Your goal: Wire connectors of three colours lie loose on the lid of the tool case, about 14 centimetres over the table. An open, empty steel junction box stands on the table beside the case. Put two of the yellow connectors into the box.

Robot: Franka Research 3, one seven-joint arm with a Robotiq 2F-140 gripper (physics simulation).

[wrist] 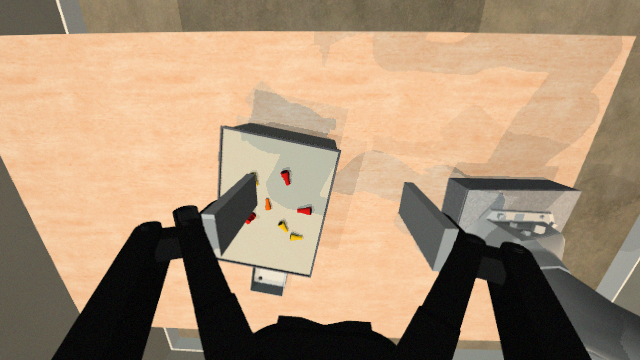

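Observation:
The tool case's pale lid [300, 260] lies left of centre. Two yellow connectors, one [283, 226] and another [296, 237], lie close together on its lower part. A third yellow connector [256, 179] shows partly from behind the left finger. An orange connector [268, 204] lies mid-lid. Red connectors [285, 177] [304, 211] [251, 218] lie around it, the last partly hidden by the finger. A small grey box [270, 277], seemingly the junction box, stands against the case's lower edge in view, partly hidden by the lid. My gripper [328, 193] is open and empty, high above the table.
The wooden table [125, 125] spreads under the case. A grey block [452, 200] with dark sides stands at the right, with what looks like the robot's base on it. A grey arm link [590, 290] reaches from there to the lower right. The floor [325, 15] shows past the table's far edge.

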